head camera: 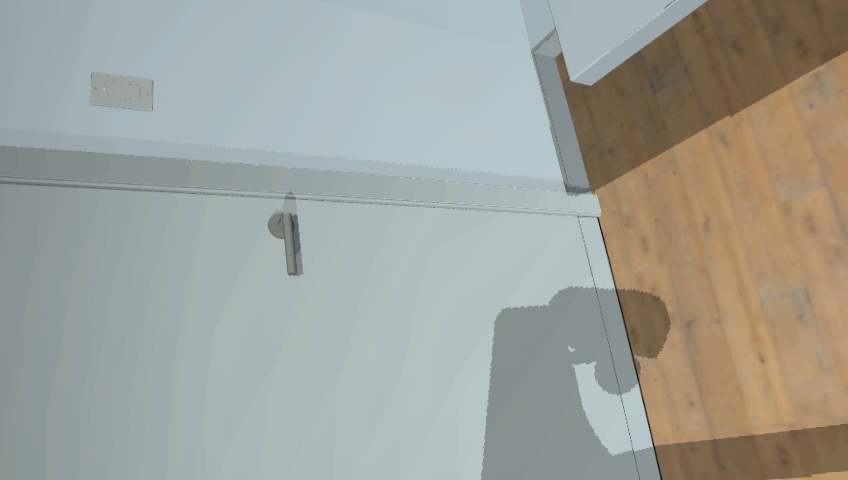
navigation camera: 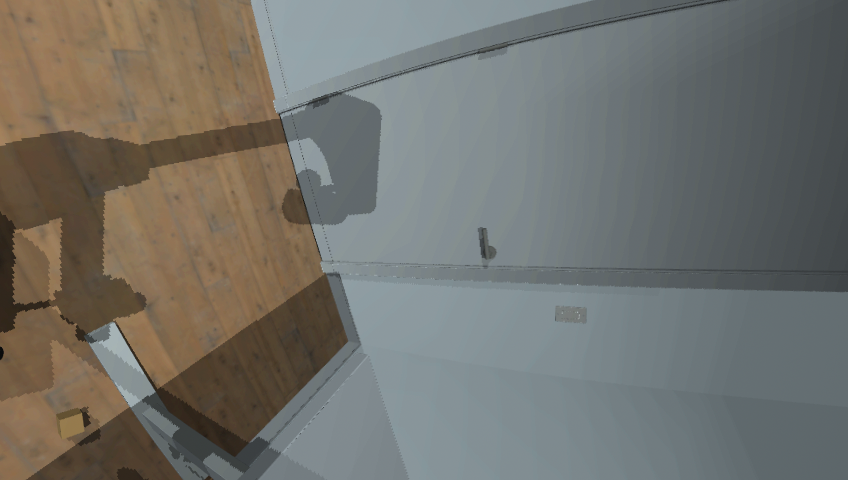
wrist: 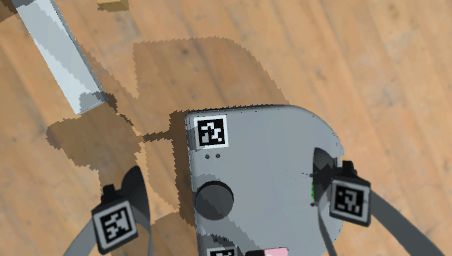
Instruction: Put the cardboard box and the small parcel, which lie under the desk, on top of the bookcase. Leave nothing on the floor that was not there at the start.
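Places are measured from the robot's base along level axes (x back, y down, z right), in metres.
Where they show: gripper, between the fingertips: (wrist: 228,176); robot's base, origin of its link: (wrist: 216,174).
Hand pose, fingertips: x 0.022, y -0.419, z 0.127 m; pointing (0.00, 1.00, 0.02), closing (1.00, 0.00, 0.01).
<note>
Each offset is from my fingertips to the top centre of the thing. "*": to the spot under its first point.
A small tan box @[dz +0.325, dx -0.224, dy +0.368 m] (navigation camera: 70,423) (wrist: 113,5), which looks like the small parcel, lies on the floor beside a desk foot, at the lower left of the navigation view and cut off by the top edge of the wrist view. The larger cardboard box and the bookcase do not show in these views. My gripper (wrist: 228,176) is open and empty, its two fingers wide apart above my own base in the wrist view. The tan box is well beyond the fingertips, past the base.
The desk's pale foot (navigation camera: 121,359) (wrist: 62,60) stands on the floor near my base (wrist: 270,150). A white desk corner @[* dz +0.018, dx -0.378, dy -0.532 m] (head camera: 618,35) juts in at the head view's upper right. A closed door (head camera: 178,327) (navigation camera: 565,178) with a lever handle @[* dz -0.182, dx -1.167, dy -0.509 m] (head camera: 289,243) (navigation camera: 483,242) is close ahead.
</note>
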